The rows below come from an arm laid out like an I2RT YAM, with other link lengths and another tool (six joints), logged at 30 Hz.
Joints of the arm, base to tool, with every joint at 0 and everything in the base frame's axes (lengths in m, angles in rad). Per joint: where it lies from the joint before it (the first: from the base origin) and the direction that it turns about. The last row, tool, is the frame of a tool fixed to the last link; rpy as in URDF.
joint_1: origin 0 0 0.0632 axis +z
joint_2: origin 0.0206 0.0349 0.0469 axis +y
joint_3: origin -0.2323 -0.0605 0 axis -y
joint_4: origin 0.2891 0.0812 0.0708 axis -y
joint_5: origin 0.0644 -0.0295 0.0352 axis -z
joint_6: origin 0.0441 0 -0.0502 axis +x
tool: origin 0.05 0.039 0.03 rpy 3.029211 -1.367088 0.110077
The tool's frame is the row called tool.
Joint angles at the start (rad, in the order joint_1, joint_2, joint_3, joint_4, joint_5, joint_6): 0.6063, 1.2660, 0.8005, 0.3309, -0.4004, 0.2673
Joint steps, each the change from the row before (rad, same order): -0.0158, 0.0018, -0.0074, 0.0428, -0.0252, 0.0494; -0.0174, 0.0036, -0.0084, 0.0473, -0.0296, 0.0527; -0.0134, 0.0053, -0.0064, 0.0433, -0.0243, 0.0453; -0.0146, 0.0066, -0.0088, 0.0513, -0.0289, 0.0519; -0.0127, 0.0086, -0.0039, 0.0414, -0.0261, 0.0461; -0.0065, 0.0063, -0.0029, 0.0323, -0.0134, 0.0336; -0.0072, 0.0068, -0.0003, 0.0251, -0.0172, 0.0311; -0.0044, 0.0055, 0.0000, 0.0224, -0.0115, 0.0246; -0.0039, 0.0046, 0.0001, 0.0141, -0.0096, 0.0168; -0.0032, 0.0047, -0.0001, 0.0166, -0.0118, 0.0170; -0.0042, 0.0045, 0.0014, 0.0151, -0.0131, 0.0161
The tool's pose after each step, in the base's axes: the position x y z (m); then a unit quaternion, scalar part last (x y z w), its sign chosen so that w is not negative. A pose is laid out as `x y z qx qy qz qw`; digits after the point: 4 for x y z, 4 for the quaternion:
0.2665 0.2872 0.2742 -0.7458 -0.2886 -0.4522 0.3950
0.2702 0.2820 0.2774 -0.7385 -0.2771 -0.4513 0.4173
0.2731 0.2778 0.2799 -0.7315 -0.2684 -0.4502 0.4361
0.2758 0.2731 0.2820 -0.7229 -0.2599 -0.4479 0.4576
0.2786 0.2693 0.2838 -0.7158 -0.2532 -0.4439 0.4759
0.2803 0.2670 0.2853 -0.7103 -0.2478 -0.4420 0.4886
0.2820 0.2649 0.2866 -0.7057 -0.2441 -0.4380 0.5006
0.2831 0.2635 0.2880 -0.7013 -0.2414 -0.4357 0.5099
0.2842 0.2624 0.2885 -0.6988 -0.2397 -0.4332 0.5162
0.2847 0.2615 0.2892 -0.6953 -0.2395 -0.4306 0.5232
0.2854 0.2604 0.2903 -0.6917 -0.2398 -0.4282 0.5298

